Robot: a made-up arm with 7 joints.
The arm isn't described. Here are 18 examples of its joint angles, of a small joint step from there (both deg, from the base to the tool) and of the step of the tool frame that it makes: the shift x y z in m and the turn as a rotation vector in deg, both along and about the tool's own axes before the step.
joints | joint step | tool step
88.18 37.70 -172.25 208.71 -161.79 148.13 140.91 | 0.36 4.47 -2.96 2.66 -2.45 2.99 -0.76 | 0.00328 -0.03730 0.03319 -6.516 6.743 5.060
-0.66 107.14 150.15 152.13 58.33 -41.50 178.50 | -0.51 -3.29 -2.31 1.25 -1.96 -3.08 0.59 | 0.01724 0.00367 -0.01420 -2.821 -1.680 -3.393
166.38 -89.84 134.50 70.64 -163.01 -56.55 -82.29 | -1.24 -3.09 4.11 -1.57 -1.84 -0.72 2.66 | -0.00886 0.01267 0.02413 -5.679 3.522 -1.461
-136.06 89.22 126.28 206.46 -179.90 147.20 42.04 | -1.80 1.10 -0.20 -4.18 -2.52 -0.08 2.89 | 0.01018 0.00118 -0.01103 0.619 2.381 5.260
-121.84 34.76 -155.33 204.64 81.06 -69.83 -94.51 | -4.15 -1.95 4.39 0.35 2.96 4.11 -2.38 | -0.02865 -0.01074 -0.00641 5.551 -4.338 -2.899
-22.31 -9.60 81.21 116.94 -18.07 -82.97 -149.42 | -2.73 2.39 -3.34 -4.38 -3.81 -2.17 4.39 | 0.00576 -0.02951 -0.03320 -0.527 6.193 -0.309
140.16 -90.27 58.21 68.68 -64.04 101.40 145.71 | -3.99 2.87 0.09 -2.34 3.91 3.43 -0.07 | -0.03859 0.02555 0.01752 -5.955 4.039 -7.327
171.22 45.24 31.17 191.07 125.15 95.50 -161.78 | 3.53 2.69 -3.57 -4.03 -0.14 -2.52 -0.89 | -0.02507 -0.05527 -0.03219 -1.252 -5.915 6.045
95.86 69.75 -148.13 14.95 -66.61 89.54 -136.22 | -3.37 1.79 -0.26 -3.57 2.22 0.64 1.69 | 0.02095 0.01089 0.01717 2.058 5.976 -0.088
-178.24 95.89 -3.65 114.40 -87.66 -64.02 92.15 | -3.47 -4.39 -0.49 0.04 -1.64 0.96 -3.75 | 0.03308 -0.00355 -0.03268 -2.627 3.393 -6.791
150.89 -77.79 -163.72 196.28 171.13 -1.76 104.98 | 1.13 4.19 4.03 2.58 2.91 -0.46 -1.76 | 0.03138 0.05276 0.00558 -5.552 1.811 5.958
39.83 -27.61 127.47 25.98 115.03 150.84 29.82 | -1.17 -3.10 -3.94 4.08 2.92 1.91 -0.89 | -0.02121 -0.02636 -0.00992 0.415 1.034 -8.079
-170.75 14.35 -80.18 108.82 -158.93 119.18 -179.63 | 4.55 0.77 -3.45 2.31 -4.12 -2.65 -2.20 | 0.00171 -0.02924 0.01525 3.076 0.162 1.954
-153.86 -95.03 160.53 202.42 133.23 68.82 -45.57 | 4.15 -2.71 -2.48 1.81 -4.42 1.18 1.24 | -0.05368 0.01154 0.03665 -0.075 -8.379 2.322
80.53 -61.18 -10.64 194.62 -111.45 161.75 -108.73 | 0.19 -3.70 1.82 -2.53 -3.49 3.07 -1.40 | -0.02055 0.00252 0.00629 4.356 1.514 0.494
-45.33 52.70 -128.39 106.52 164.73 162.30 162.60 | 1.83 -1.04 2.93 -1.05 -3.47 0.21 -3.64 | 0.00233 -0.00524 0.00327 -3.116 -0.328 -1.918
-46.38 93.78 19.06 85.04 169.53 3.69 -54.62 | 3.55 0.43 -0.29 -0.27 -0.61 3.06 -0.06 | -0.00476 0.01024 0.01052 0.978 -0.546 -3.847
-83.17 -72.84 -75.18 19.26 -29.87 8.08 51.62 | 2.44 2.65 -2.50 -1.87 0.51 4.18 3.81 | -0.01826 0.02273 0.02535 -7.389 -6.031 5.253
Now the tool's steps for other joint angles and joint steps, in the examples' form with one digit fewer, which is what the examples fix.
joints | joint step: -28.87 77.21 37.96 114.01 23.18 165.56 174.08 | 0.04 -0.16 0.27 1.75 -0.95 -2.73 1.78
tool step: -0.0003 0.0025 -0.0060 1.59 -4.20 2.42
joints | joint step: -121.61 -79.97 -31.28 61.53 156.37 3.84 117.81 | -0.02 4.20 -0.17 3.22 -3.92 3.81 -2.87
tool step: 0.0014 0.0110 0.0216 -2.81 1.06 -8.74
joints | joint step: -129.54 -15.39 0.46 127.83 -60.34 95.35 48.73 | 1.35 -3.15 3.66 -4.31 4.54 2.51 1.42
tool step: -0.0248 -0.0059 -0.0191 4.84 -5.39 -2.46
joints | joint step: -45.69 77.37 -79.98 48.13 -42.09 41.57 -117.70 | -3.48 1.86 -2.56 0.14 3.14 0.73 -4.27
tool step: 0.0010 -0.0112 0.0318 3.46 5.12 -0.89
